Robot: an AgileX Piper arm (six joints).
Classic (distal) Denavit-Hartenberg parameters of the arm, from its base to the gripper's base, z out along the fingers. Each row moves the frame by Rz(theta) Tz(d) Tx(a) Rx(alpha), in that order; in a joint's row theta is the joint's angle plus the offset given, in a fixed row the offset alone. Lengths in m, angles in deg.
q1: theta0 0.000; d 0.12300; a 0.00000; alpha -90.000
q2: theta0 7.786; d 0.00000; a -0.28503; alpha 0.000
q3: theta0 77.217; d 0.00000; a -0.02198; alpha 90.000
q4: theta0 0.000; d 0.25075; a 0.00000; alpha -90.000
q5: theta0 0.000; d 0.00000; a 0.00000; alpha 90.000
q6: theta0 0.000; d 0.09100; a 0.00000; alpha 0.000
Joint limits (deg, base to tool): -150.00..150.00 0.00..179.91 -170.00..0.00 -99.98..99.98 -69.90..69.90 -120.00..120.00
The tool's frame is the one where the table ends.
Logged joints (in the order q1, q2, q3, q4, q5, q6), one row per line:
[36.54 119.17 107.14 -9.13 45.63 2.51]
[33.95 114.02 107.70 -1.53 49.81 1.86]
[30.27 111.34 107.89 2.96 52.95 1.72]
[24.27 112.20 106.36 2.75 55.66 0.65]
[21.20 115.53 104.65 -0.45 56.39 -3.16]
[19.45 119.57 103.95 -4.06 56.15 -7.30]
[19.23 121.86 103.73 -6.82 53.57 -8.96]
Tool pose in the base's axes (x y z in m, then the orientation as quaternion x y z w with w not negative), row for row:
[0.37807 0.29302 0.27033 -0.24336 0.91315 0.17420 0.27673]
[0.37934 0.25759 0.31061 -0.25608 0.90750 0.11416 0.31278]
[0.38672 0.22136 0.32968 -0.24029 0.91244 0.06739 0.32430]
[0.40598 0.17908 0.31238 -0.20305 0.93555 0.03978 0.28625]
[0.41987 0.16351 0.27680 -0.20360 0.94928 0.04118 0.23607]
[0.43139 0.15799 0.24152 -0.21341 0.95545 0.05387 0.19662]
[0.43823 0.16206 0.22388 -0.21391 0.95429 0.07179 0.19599]
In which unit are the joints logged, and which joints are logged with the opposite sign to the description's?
The joints are logged in degrees. Opposite sign: q3, q4.
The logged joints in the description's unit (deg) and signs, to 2 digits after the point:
[36.54 119.17 -107.14 9.13 45.63 2.51]
[33.95 114.02 -107.70 1.53 49.81 1.86]
[30.27 111.34 -107.89 -2.96 52.95 1.72]
[24.27 112.20 -106.36 -2.75 55.66 0.65]
[21.20 115.53 -104.65 0.45 56.39 -3.16]
[19.45 119.57 -103.95 4.06 56.15 -7.30]
[19.23 121.86 -103.73 6.82 53.57 -8.96]

